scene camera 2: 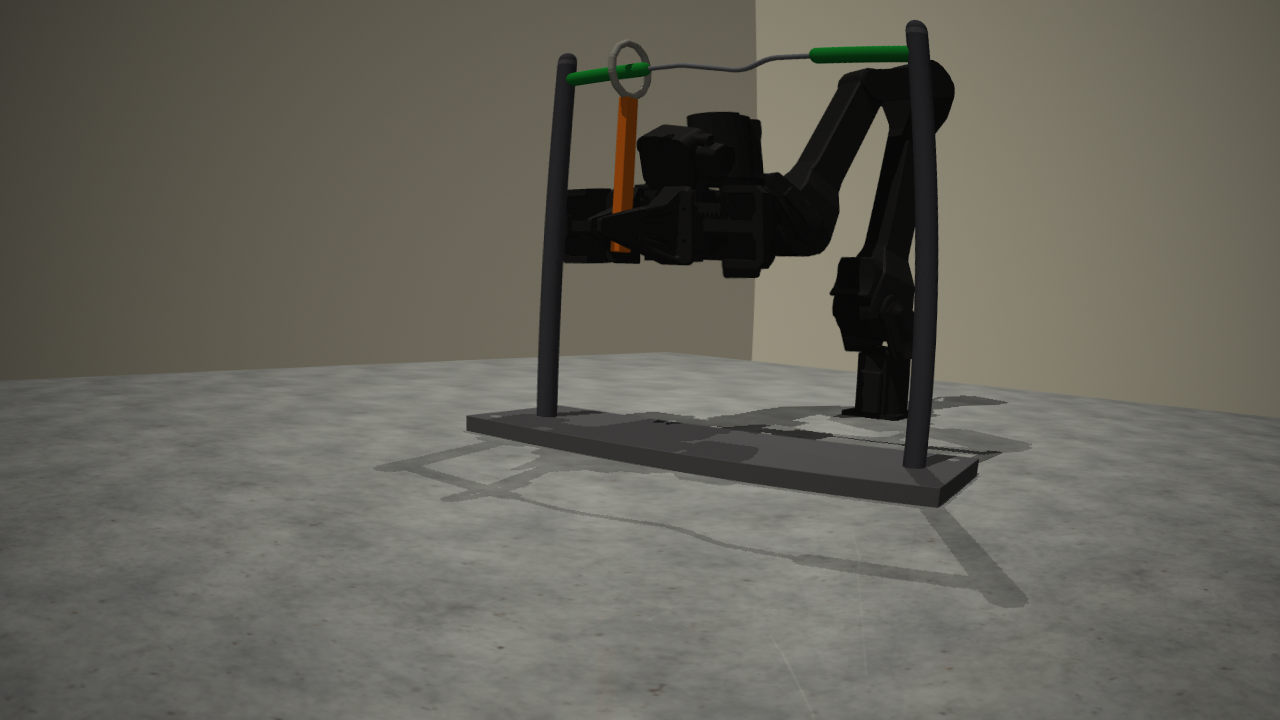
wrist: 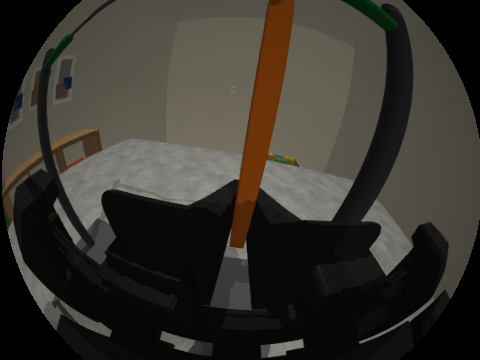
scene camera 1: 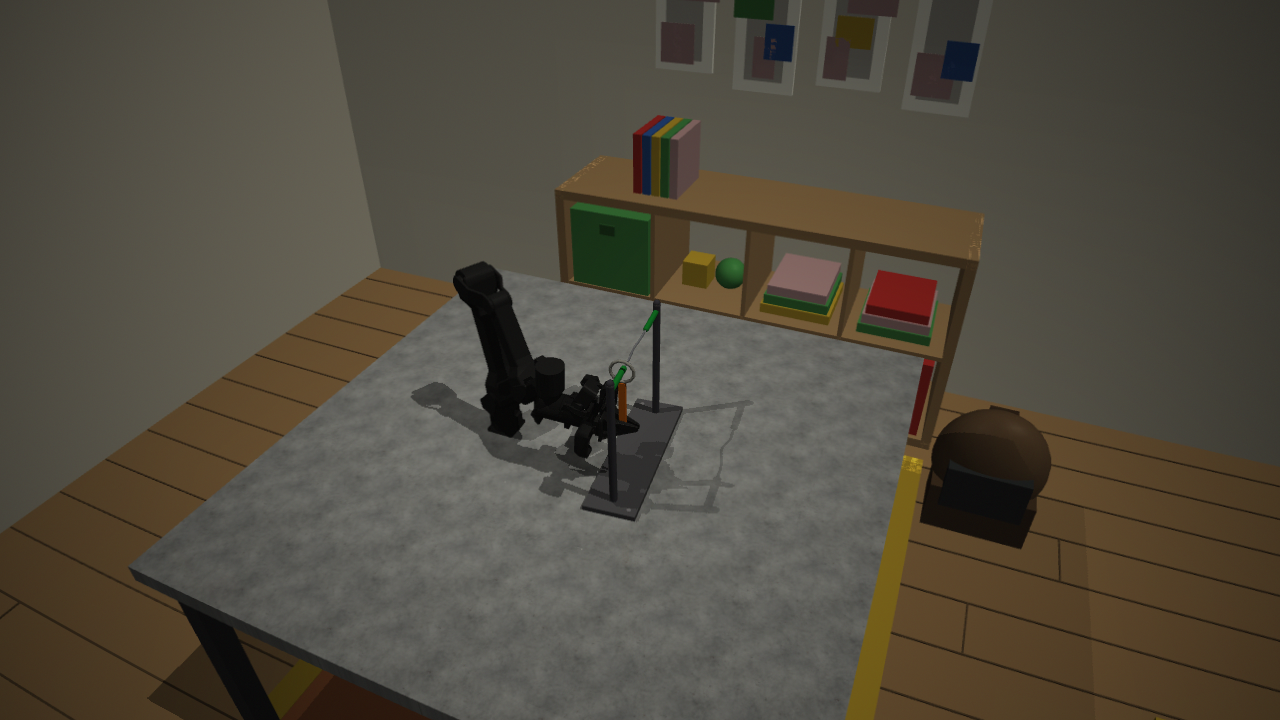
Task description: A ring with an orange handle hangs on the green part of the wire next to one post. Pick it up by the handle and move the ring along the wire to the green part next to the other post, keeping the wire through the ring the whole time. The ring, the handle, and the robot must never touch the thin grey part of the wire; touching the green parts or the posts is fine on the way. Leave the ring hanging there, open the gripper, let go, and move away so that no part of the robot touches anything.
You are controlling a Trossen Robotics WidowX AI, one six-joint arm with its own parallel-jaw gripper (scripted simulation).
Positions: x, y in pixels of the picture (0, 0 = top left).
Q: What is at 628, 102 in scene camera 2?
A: A grey ring.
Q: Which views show my gripper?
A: Scene camera 2, the wrist view and scene camera 1: all of them.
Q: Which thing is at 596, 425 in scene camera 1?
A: My gripper.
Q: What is my gripper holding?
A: A grey ring.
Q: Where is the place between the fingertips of my gripper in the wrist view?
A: At 242, 186
